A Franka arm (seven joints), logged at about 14 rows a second.
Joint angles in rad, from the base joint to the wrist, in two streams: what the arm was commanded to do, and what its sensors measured. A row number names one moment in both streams.
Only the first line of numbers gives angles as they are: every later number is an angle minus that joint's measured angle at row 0.
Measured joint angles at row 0:
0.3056, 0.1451, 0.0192, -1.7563, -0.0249, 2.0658, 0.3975
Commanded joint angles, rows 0 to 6:
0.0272, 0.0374, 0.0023, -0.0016, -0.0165, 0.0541, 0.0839
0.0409, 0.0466, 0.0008, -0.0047, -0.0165, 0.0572, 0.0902
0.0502, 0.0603, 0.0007, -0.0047, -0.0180, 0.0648, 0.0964
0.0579, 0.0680, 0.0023, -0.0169, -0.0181, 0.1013, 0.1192
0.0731, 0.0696, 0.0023, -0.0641, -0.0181, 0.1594, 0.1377
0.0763, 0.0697, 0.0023, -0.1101, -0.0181, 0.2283, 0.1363
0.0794, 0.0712, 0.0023, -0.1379, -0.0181, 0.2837, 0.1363
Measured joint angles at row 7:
0.0740, 0.0807, 0.0002, -0.0591, -0.0005, 0.1819, 0.1077
